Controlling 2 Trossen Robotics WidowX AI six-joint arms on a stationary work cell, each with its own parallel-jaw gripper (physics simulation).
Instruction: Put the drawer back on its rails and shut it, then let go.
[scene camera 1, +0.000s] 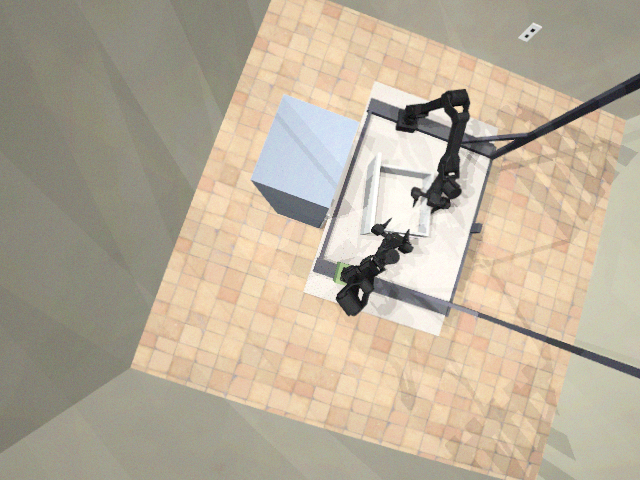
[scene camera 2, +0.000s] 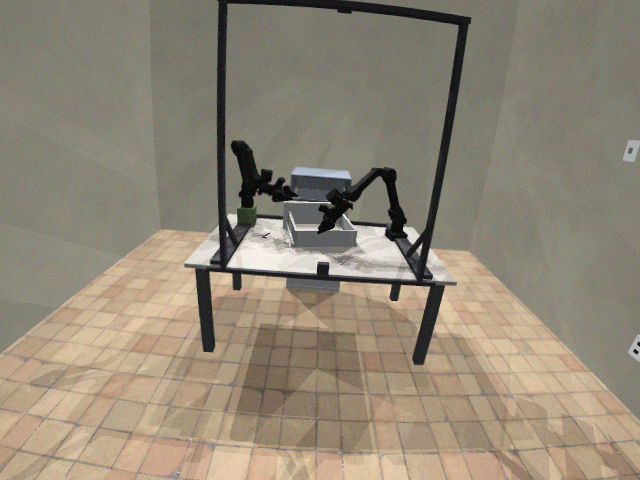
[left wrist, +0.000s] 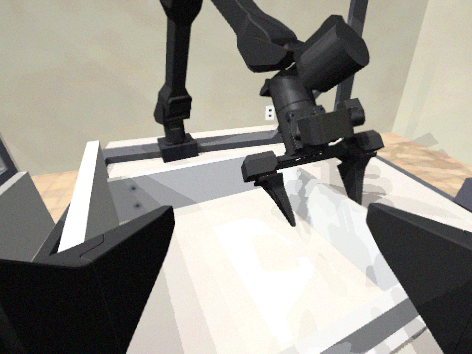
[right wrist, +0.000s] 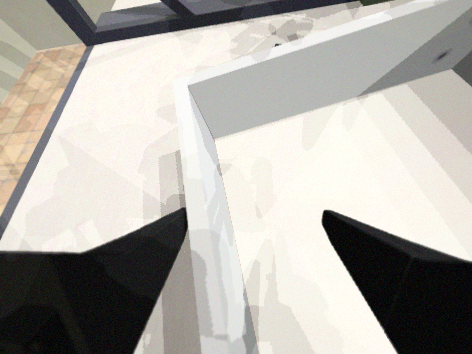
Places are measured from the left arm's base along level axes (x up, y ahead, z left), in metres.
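Pixels of known places: left gripper, fingertip midpoint: (scene camera 1: 400, 223) (scene camera 2: 295, 197) (left wrist: 269, 213); right gripper, fingertip midpoint: (scene camera 1: 421, 210) (scene camera 2: 317, 231) (left wrist: 326, 218) (right wrist: 254, 214); left arm's base at its link origin: (scene camera 1: 347, 275) (scene camera 2: 247, 206); right arm's base at its link origin: (scene camera 1: 408, 118) (scene camera 2: 396, 231) (left wrist: 176, 140).
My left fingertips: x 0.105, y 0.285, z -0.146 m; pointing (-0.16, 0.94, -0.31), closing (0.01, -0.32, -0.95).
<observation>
Ahead of a thing's pixels: the offset from my left fingertips to its top centre. Level surfaces: height alone.
The white open drawer (scene camera 1: 370, 196) (scene camera 2: 325, 238) (left wrist: 200, 182) (right wrist: 325, 75) sits on the table, its tall front panel toward the blue cabinet @[dz +0.473, dx +0.070, dy +0.168 m] (scene camera 1: 310, 149) (scene camera 2: 321, 173) beyond the table edge. My left gripper (scene camera 1: 399, 225) (scene camera 2: 296, 195) (left wrist: 269, 213) is open and empty above the drawer's left side in scene camera 2. My right gripper (scene camera 1: 423, 208) (left wrist: 326, 218) (right wrist: 254, 214) is open, over the drawer's wall opposite the front panel. In the right wrist view that wall runs between its fingers, ungripped. The cabinet's rails cannot be made out.
A green block @[dz +0.146, dx -0.105, dy -0.285 m] (scene camera 1: 339, 272) (scene camera 2: 246, 214) stands at the left arm's base. A small black hex key @[dz -0.040, dx -0.208, dy -0.142 m] (scene camera 2: 265, 235) lies on the table @[dx -0.213 m] (scene camera 2: 253, 254), left of the drawer in scene camera 2. Dark frame posts (scene camera 2: 222, 129) (scene camera 2: 448, 129) rise from the table's side beams.
</observation>
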